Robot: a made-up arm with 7 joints. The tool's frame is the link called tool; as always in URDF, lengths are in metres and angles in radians. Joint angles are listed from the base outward. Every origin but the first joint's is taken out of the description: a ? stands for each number. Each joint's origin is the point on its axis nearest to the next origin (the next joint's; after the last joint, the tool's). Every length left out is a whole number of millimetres.
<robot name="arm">
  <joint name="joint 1" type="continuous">
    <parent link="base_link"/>
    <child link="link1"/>
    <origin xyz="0.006 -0.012 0.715" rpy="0 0 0"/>
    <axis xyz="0 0 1"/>
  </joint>
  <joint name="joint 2" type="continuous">
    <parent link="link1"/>
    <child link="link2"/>
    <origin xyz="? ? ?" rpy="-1.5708 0 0"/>
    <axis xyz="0 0 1"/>
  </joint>
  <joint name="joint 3" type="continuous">
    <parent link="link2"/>
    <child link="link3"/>
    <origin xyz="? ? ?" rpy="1.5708 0 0"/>
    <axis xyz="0 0 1"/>
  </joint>
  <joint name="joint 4" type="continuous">
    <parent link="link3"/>
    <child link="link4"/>
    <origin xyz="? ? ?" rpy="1.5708 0 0"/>
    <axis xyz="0 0 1"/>
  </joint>
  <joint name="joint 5" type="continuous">
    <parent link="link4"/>
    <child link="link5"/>
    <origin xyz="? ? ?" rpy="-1.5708 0 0"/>
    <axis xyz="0 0 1"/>
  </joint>
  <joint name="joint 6" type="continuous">
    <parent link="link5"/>
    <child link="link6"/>
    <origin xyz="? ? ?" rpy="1.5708 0 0"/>
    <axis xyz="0 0 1"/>
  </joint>
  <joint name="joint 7" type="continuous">
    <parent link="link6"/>
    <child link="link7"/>
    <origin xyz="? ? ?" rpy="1.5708 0 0"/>
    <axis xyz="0 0 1"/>
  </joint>
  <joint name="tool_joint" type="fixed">
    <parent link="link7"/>
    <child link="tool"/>
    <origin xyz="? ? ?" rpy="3.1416 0 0"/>
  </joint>
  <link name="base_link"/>
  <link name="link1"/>
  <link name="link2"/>
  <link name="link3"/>
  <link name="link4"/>
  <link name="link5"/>
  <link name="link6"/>
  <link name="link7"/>
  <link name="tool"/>
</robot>
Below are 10 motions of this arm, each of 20 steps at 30 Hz.
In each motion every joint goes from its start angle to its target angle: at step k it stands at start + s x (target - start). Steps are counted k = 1, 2, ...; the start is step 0. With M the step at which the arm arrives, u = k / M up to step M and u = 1 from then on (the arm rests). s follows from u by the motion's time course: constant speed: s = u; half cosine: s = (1 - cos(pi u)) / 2; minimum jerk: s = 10 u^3 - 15 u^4 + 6 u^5.
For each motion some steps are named. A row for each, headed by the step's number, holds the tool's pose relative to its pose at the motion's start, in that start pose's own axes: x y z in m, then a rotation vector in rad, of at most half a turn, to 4 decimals.
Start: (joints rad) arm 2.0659 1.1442 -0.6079 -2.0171 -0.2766 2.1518 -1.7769
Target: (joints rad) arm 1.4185 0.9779 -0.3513 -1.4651 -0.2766 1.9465 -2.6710
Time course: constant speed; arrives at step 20
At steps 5, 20:
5: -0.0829 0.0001 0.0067 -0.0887 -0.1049 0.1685
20: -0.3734 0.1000 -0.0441 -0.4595 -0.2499 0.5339

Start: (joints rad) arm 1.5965 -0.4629 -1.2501 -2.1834 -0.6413 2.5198 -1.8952
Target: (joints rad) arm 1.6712 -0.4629 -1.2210 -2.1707 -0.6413 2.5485 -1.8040
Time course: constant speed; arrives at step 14
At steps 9, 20:
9: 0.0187 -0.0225 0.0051 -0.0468 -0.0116 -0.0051
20: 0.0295 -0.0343 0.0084 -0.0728 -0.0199 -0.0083

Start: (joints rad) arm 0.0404 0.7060 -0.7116 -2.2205 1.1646 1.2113 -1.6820
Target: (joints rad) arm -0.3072 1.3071 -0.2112 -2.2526 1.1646 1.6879 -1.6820
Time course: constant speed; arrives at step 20
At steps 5, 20:
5: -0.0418 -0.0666 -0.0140 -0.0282 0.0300 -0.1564
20: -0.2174 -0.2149 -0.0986 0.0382 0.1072 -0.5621

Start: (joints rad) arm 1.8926 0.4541 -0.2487 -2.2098 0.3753 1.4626 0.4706
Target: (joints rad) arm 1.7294 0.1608 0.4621 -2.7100 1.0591 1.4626 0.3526
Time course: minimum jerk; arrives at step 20
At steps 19, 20:
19: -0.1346 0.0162 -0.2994 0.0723 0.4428 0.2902
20: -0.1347 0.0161 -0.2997 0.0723 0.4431 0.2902

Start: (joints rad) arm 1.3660 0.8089 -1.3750 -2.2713 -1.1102 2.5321 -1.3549
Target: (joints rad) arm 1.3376 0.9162 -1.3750 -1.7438 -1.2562 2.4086 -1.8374
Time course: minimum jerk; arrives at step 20
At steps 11, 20:
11: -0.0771 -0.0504 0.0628 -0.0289 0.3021 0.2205
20: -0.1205 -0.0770 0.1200 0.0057 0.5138 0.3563

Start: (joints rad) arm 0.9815 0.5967 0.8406 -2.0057 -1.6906 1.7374 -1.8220
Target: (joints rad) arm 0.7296 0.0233 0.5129 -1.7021 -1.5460 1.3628 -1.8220
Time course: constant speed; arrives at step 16
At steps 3, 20:
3: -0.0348 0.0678 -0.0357 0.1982 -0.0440 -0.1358
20: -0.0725 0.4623 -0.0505 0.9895 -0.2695 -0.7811

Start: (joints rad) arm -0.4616 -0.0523 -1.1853 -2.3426 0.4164 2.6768 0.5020
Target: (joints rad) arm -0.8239 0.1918 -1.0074 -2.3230 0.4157 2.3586 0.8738
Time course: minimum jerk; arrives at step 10
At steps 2, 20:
2: 0.0023 -0.0003 -0.0032 -0.0212 0.0049 -0.0273
20: 0.0535 -0.0337 -0.0785 -0.3950 0.0789 -0.5248

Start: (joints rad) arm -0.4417 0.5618 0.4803 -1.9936 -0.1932 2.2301 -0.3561
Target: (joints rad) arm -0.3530 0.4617 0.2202 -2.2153 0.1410 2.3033 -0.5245
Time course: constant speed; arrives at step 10
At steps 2, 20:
2: -0.0188 -0.0096 -0.0129 0.0368 0.0091 -0.0357
20: -0.1106 -0.0417 -0.0548 0.1700 0.0030 -0.2109

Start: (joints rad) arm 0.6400 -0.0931 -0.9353 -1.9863 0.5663 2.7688 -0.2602
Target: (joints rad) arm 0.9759 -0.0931 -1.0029 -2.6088 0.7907 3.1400 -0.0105
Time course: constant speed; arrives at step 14
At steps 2, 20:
2: -0.0329 0.0007 -0.0216 -0.0033 0.0458 -0.0593
20: -0.2439 -0.0023 -0.0675 -0.1834 0.2951 -0.3379

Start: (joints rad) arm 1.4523 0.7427 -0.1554 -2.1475 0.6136 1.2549 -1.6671
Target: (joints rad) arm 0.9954 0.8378 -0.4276 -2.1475 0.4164 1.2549 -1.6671
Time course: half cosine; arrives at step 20
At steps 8, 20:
8: -0.1197 0.0119 0.0524 -0.0362 -0.1607 -0.0834
20: -0.3626 0.0442 0.0674 -0.0512 -0.4664 -0.2497

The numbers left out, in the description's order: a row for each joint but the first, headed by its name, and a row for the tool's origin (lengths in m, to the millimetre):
joint 2: 0.02 -0.01 0
joint 3: -0.01 -0.452 0
joint 4: 0.065 0.02 0
joint 5: -0.065 0.365 0
joint 6: 0.024 -0.046 0
joint 7: 0.128 0.044 0
tool: 0.015 -0.01 0

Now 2 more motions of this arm.
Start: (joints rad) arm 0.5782 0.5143 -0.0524 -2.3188 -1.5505 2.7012 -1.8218
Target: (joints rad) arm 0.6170 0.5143 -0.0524 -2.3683 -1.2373 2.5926 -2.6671
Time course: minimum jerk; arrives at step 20
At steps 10, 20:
10: -0.0094 0.0010 -0.0070 0.0080 -0.0985 0.3102
20: -0.0174 0.0022 -0.0164 -0.0269 -0.2056 0.6231

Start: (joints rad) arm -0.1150 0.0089 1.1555 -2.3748 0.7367 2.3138 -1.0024
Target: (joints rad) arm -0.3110 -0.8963 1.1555 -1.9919 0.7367 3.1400 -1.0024
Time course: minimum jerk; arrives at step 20
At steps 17, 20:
17: 0.0532 0.4099 0.0446 -1.5805 -0.6338 0.5613
20: 0.0533 0.4202 0.0357 -1.6169 -0.6494 0.5876

